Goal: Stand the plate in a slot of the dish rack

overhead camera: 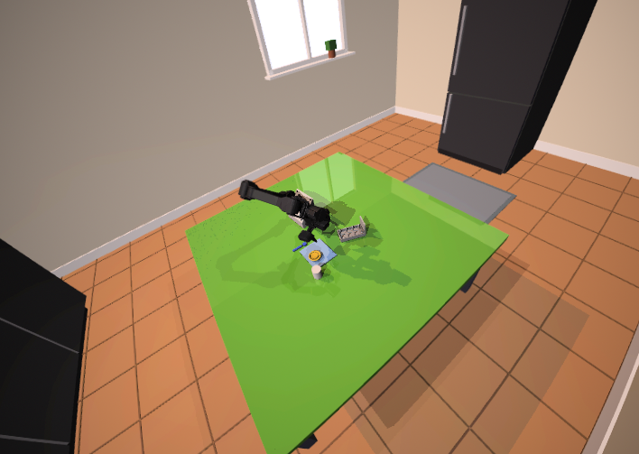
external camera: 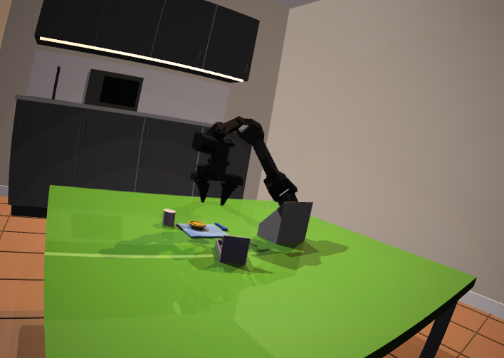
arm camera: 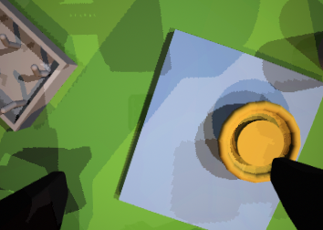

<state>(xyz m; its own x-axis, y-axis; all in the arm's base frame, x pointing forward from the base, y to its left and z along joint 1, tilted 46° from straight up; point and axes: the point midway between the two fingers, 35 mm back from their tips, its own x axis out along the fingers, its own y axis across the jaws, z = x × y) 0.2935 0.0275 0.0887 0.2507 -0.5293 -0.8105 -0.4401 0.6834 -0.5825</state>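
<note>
The orange plate is 9 cm below my gripper tip, 6 cm to the right of it and 2 cm ahead of it. From my gripper tip the other things lie so: light blue mat: 11 cm below, 4 cm to the right; blue utensil: 11 cm below, 10 cm behind, 9 cm to the right; cup: 11 cm ahead, 10 cm to the right, 9 cm below.
</note>
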